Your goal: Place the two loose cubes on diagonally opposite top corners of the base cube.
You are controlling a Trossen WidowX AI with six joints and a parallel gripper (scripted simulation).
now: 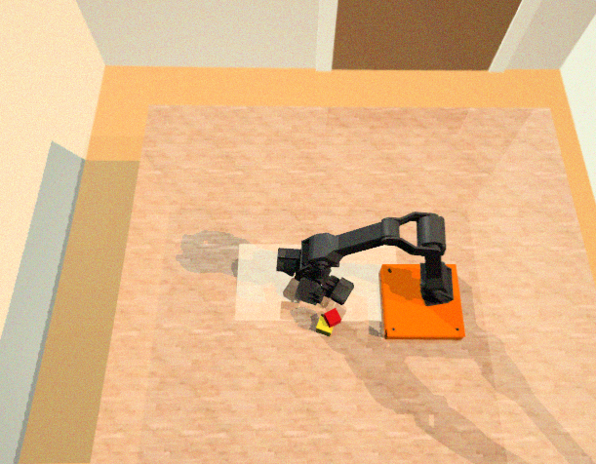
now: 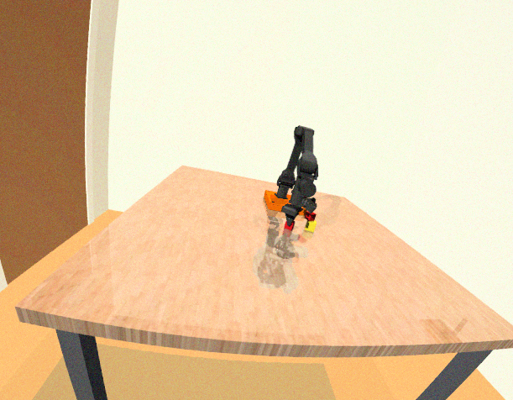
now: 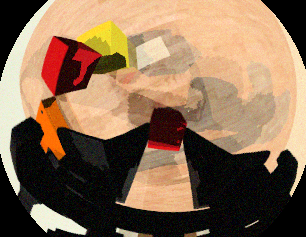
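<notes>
Right now the yellow base cube is 110 mm to the left of my gripper tip and 10 mm behind it.
</notes>
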